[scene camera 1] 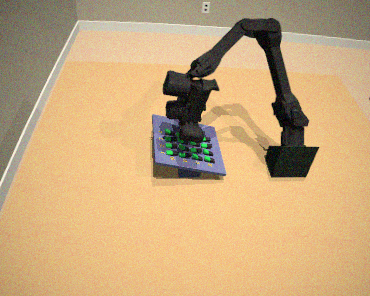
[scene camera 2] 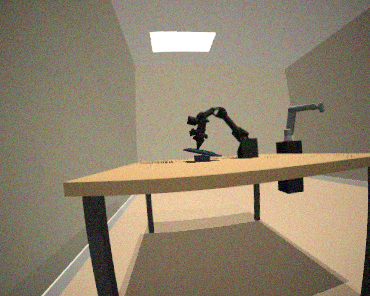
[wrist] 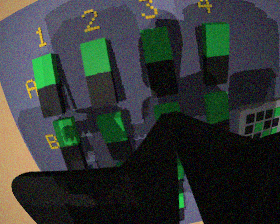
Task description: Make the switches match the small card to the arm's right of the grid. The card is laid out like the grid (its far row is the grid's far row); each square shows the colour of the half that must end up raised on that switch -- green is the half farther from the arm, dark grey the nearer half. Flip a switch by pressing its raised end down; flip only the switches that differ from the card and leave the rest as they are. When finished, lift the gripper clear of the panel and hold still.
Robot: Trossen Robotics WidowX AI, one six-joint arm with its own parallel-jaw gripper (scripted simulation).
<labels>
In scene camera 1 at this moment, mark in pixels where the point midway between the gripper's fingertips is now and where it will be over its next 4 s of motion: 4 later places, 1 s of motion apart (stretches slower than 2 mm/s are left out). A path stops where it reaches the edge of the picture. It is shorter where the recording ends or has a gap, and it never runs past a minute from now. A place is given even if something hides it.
My gripper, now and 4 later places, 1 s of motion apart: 180,139; 180,140; 199,146; 195,155; 195,156
</labels>
